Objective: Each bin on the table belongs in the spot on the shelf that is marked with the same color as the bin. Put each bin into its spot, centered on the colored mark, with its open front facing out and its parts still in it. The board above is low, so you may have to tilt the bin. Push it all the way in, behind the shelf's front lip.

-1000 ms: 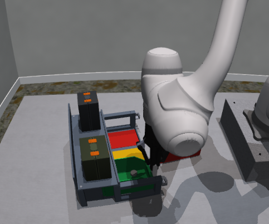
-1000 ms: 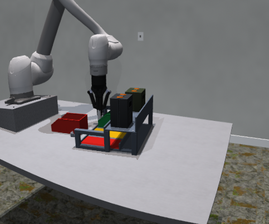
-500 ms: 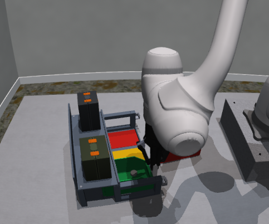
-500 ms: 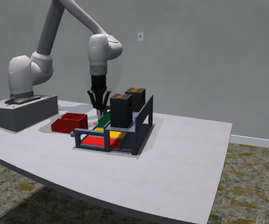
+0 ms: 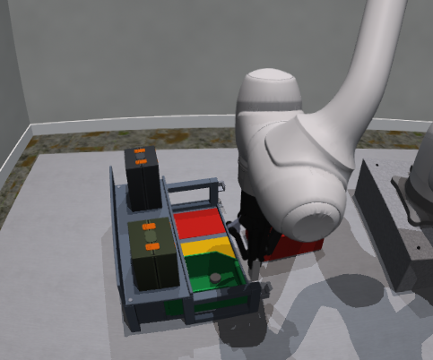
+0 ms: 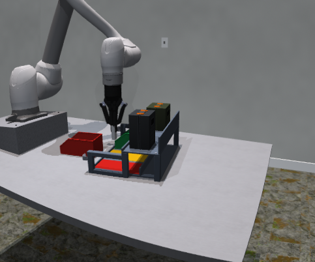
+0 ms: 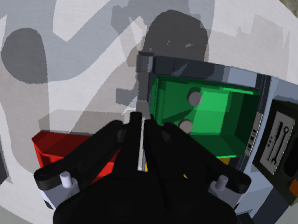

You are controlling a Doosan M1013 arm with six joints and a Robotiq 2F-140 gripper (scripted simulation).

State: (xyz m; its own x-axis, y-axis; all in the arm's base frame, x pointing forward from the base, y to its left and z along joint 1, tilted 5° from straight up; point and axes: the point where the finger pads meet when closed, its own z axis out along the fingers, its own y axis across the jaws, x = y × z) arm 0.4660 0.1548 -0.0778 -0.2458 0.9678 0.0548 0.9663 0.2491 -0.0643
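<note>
The red bin is 80 mm behind my hand, 140 mm to the right of it and 30 mm below it. Round my hand: green bin 100 mm ahead, 30 mm to the left, 20 mm below.
</note>
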